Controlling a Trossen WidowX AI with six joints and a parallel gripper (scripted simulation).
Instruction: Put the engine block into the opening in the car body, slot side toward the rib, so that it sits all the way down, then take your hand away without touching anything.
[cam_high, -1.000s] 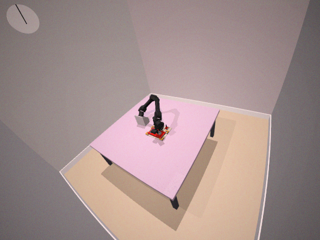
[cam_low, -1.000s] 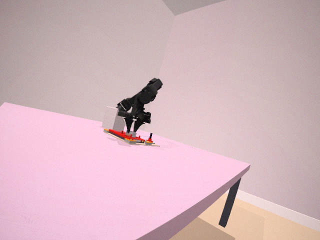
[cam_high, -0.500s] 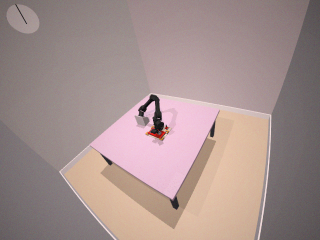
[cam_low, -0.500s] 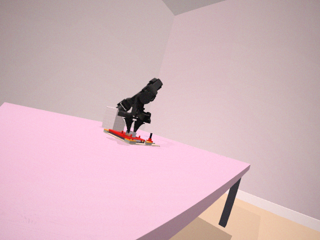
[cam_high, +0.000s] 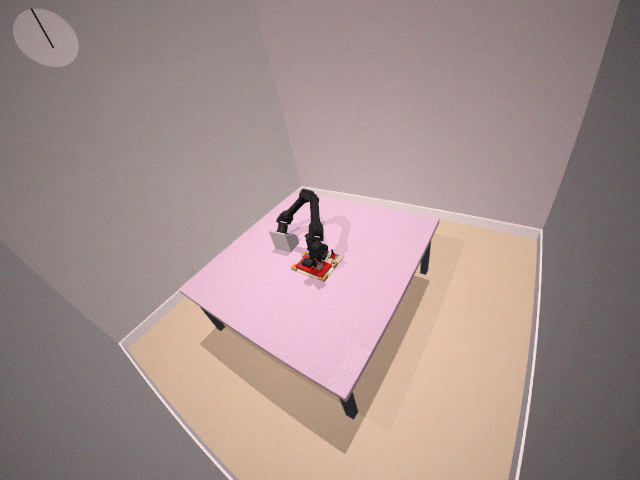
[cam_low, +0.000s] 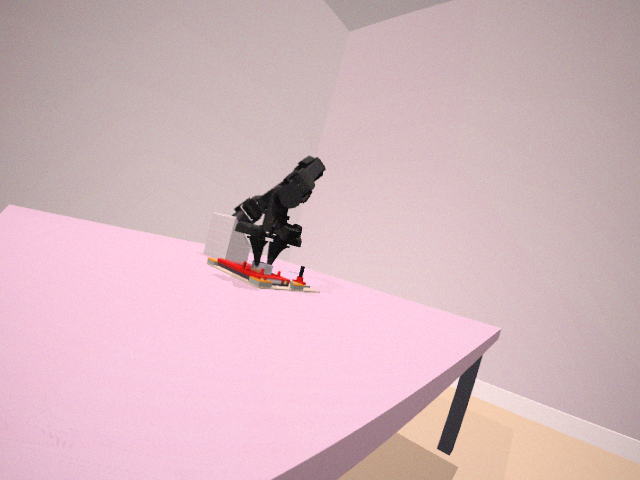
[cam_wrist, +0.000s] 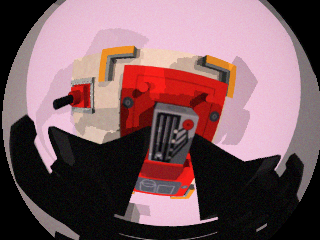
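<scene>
Right now the engine block is 10 mm below my gripper tip.
</scene>
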